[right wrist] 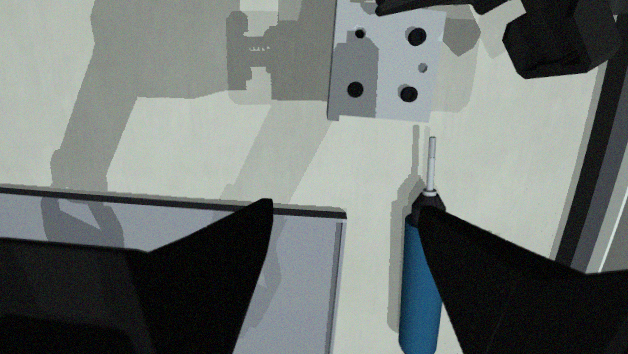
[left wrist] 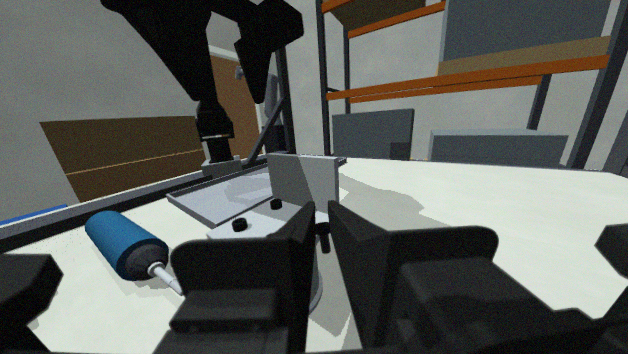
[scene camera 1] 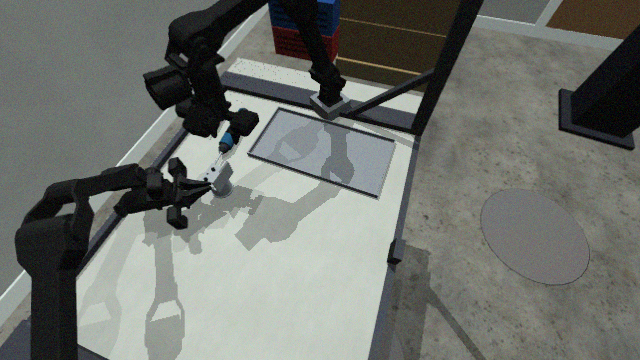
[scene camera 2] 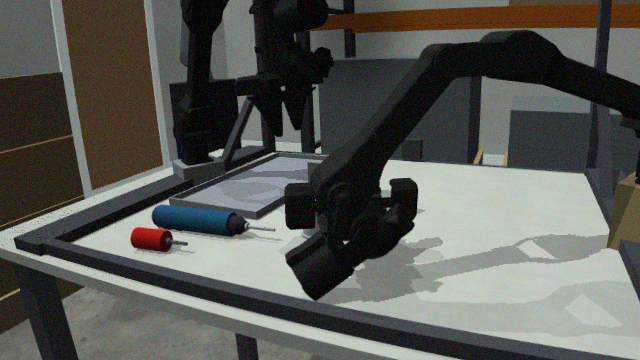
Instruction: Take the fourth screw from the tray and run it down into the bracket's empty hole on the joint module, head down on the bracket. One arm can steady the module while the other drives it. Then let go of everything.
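Frame: origin at the left arm's base, x ahead, y up, z right, level; metres.
Seen in the pictures: left gripper, fingertip midpoint: (right wrist: 371,2) (left wrist: 321,207) (scene camera 1: 211,185); right gripper, fingertip midpoint: (right wrist: 346,212) (left wrist: 233,101) (scene camera 1: 226,140) (scene camera 2: 288,133); right arm's base, link origin: (left wrist: 222,160) (scene camera 1: 330,98) (scene camera 2: 197,161).
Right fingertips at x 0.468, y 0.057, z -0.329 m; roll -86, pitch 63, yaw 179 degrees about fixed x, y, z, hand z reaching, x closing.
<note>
A point is followed by its place in that frame.
The joint module (scene camera 1: 223,191) @(x 0.392, y -0.073, z -0.298 m) (left wrist: 316,292) @(x 0.374, y -0.093, z -0.309 m) stands on the table and carries the grey bracket (scene camera 1: 215,175) @(x 0.400, y -0.036, z -0.330 m) (left wrist: 300,175) @(x 0.406, y -0.006, z -0.298 m) (right wrist: 392,65) @(x 0.396, y -0.035, z -0.331 m). In the right wrist view, three black screw heads sit on the bracket, and its empty hole (right wrist: 360,33) @(x 0.388, y -0.041, z -0.303 m) shows at upper left. My left gripper (scene camera 1: 210,185) @(x 0.374, y -0.021, z -0.299 m) (left wrist: 321,207) @(x 0.374, y -0.021, z -0.299 m) is shut on the fourth screw (left wrist: 324,229) @(x 0.361, y -0.028, z -0.306 m), held upright, head up, beside the bracket's upright plate; its tip is partly hidden. My right gripper (scene camera 2: 288,131) @(x 0.468, y 0.057, z -0.329 m) (left wrist: 233,101) @(x 0.468, y 0.057, z -0.329 m) (right wrist: 346,212) @(x 0.468, y 0.057, z -0.329 m) is open and empty, high above the table. The tray (scene camera 1: 312,175) @(x 0.616, y -0.090, z -0.174 m) (scene camera 2: 215,209) (left wrist: 192,212) @(x 0.596, y -0.089, z -0.410 m) (right wrist: 310,212) @(x 0.536, y -0.094, z -0.343 m) lies beyond the module.
A blue driver (scene camera 1: 226,140) @(x 0.497, y -0.061, z -0.439 m) (scene camera 2: 192,219) @(x 0.531, y -0.071, z -0.491 m) (left wrist: 125,245) @(x 0.487, y -0.061, z -0.449 m) (right wrist: 422,285) @(x 0.538, y -0.061, z -0.464 m) lies beside the tray, its shaft pointing towards the module. A shorter red driver (scene camera 2: 150,239) @(x 0.508, y -0.076, z -0.570 m) lies near it. A dark frame rail (scene camera 2: 200,280) @(x 0.343, y -0.081, z -0.557 m) runs along the table edge.
</note>
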